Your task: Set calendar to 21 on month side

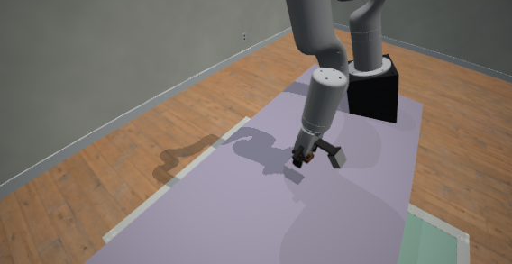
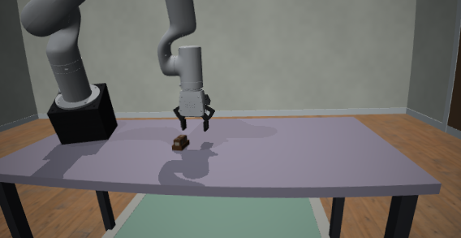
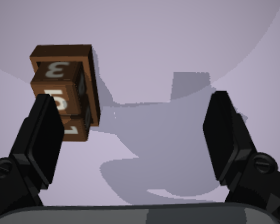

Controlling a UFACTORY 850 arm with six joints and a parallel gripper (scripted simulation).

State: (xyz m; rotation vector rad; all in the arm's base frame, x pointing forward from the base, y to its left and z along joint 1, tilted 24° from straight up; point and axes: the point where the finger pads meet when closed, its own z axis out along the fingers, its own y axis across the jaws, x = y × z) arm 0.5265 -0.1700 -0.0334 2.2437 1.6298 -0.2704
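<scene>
Now: hand 7 cm past the brown cube, 3 cm to the left of it and 5 cm above it. Also, from my hand: digit cube: 5 cm behind, 1 cm to the left, 5 cm below; brown tray: 6 cm behind, 1 cm to the right, 6 cm below.
</scene>
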